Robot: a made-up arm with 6 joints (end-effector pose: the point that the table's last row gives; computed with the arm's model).
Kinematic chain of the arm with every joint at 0, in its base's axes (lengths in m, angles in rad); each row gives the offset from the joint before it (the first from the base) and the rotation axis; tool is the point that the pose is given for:
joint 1: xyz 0 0 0.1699 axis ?
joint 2: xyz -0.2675 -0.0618 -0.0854 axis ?
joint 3: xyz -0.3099 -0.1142 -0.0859 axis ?
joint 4: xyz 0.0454 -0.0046 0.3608 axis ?
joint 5: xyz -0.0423 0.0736 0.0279 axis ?
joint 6: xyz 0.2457 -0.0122 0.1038 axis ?
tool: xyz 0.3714 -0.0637 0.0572
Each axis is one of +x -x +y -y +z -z.
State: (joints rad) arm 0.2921 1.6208 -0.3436 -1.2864 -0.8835 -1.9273
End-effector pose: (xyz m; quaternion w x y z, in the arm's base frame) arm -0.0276 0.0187 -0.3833 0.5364 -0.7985 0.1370 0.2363
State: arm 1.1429 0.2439 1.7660 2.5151 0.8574 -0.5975
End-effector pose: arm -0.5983 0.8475 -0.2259 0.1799 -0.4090 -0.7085 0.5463
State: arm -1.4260 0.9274 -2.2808 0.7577 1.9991 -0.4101
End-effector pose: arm 0.4175 -0.6346 -0.8835 0.5173 0.5893 0.1832 -0.5930
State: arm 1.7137 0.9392 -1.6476 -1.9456 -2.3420 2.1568
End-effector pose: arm -1.0429 0.6224 -0.3822 0.0260 0.2511 0.6957 -0.6725
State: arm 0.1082 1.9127 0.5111 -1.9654 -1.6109 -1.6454
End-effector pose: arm -0.2383 0.1994 -0.8154 0.6380 -0.2884 0.5746 0.4238
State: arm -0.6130 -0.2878 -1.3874 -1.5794 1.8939 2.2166
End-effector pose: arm 0.5108 -0.5798 0.0578 0.1712 -0.9683 -0.1236 0.1333
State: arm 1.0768 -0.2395 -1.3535 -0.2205 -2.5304 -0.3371
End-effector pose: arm -0.6537 0.8561 0.2055 0.4456 0.4975 0.4792 0.5695
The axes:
joint 1: -z
joint 2: -y
joint 3: -x
joint 4: -y
joint 5: -y
joint 6: +x

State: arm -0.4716 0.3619 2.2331 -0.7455 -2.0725 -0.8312
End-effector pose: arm -0.7750 -0.6013 -0.3407 0.2910 -0.2156 0.7101 -0.6038
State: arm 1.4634 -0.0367 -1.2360 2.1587 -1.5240 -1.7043
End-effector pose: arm -0.9031 0.0219 0.3728 0.4832 -0.1778 0.1404 -0.8457
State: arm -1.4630 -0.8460 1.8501 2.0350 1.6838 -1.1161
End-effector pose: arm 0.2843 -0.8422 0.5233 0.1247 0.8493 -0.3478 0.3770
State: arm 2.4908 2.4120 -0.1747 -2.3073 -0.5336 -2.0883
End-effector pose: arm -0.2713 -0.1418 -0.4282 0.3295 -0.2154 0.8557 -0.3359
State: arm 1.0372 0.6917 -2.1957 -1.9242 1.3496 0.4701
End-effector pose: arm -0.1797 -0.2690 0.1609 0.4959 0.7461 -0.3144 0.3139
